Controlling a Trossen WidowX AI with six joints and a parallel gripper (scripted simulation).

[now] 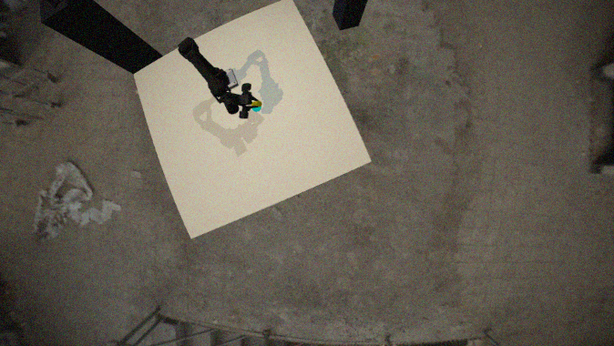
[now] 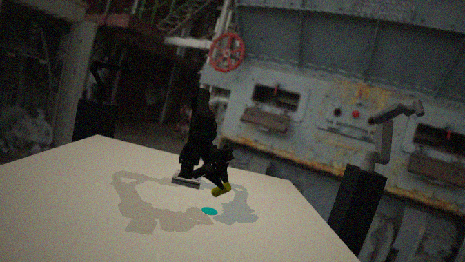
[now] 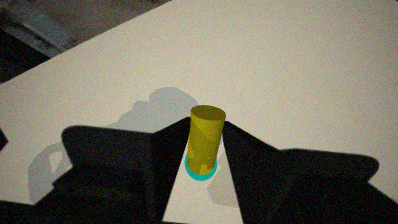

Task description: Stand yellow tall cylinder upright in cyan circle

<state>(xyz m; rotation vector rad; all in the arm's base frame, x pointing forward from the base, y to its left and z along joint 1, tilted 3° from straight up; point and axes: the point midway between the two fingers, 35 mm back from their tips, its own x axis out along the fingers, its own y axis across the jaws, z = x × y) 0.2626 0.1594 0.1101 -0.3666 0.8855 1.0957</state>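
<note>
Now: the cyan circle 40 mm behind my gripper tip, 30 mm to the right of it and 120 mm below it. From my gripper tip the other things lie so: yellow tall cylinder 10 mm behind, 10 mm to the right, 20 mm below.
</note>
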